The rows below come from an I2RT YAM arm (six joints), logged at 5 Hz.
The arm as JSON. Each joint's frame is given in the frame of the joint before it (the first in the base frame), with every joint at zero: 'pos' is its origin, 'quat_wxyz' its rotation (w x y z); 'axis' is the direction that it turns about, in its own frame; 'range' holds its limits. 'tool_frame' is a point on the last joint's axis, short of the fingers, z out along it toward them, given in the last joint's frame.
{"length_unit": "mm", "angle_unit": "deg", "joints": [
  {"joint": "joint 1", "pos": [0.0, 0.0, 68.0], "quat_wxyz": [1.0, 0.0, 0.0, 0.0], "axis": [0.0, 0.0, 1.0], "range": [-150.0, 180.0]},
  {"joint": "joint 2", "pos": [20.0, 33.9, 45.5], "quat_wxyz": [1.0, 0.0, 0.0, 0.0], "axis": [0.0, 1.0, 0.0], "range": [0.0, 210.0]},
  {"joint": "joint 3", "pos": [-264.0, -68.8, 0.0], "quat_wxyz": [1.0, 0.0, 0.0, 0.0], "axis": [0.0, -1.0, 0.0], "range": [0.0, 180.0]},
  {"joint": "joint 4", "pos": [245.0, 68.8, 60.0], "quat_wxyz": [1.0, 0.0, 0.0, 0.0], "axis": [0.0, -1.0, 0.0], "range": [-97.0, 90.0]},
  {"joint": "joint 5", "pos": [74.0, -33.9, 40.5], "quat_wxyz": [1.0, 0.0, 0.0, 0.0], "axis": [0.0, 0.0, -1.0], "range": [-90.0, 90.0]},
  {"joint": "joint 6", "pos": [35.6, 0.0, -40.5], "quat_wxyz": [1.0, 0.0, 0.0, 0.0], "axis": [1.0, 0.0, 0.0], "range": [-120.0, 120.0]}
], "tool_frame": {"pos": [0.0, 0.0, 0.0], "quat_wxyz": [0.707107, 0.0, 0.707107, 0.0]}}
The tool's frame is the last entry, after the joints.
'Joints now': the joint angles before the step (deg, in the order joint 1, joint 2, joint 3, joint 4, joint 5, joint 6). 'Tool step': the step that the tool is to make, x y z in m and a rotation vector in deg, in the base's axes. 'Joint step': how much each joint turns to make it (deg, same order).
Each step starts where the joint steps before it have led.
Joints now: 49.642 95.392 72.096 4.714 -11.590 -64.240
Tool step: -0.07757 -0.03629 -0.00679 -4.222 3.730 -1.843
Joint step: 7.278 -15.918 -14.569 -6.495 8.332 3.751
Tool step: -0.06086 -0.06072 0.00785 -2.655 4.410 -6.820
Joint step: 5.826 -18.899 -8.515 -15.178 10.271 7.787
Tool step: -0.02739 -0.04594 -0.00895 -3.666 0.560 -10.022
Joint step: 3.265 -11.884 -5.069 -11.753 11.956 6.057
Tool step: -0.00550 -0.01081 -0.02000 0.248 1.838 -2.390
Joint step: 0.474 -3.351 -4.987 0.021 1.364 3.276
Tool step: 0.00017 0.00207 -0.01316 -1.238 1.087 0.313
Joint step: 0.136 0.721 -2.219 1.260 -0.439 0.325
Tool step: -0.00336 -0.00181 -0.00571 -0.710 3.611 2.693
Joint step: 0.003 -0.293 -0.487 -2.131 -3.985 0.777
